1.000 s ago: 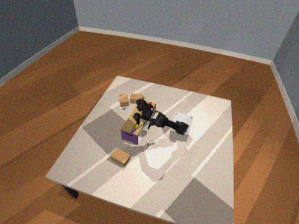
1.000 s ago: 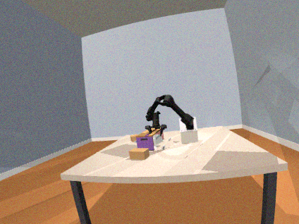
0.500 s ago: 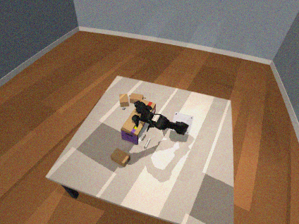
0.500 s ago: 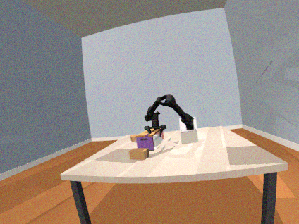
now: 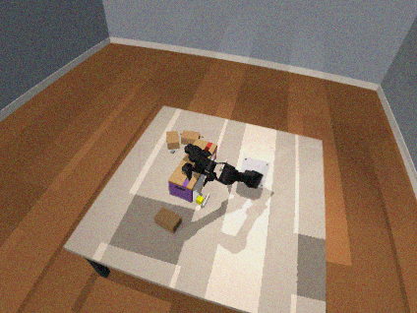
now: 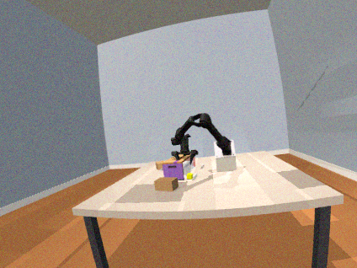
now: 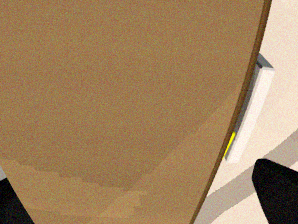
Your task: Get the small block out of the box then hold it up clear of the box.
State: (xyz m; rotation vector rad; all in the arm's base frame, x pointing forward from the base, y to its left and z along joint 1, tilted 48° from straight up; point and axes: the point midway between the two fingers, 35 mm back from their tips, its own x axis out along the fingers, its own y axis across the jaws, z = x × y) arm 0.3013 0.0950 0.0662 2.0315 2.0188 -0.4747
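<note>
My gripper tip is 70 mm above the yellow block, 40 mm to the right of it and 20 mm past it. From my gripper tip the other things lie so: box 120 mm to the right, 30 mm below, 20 mm ahead.
</note>
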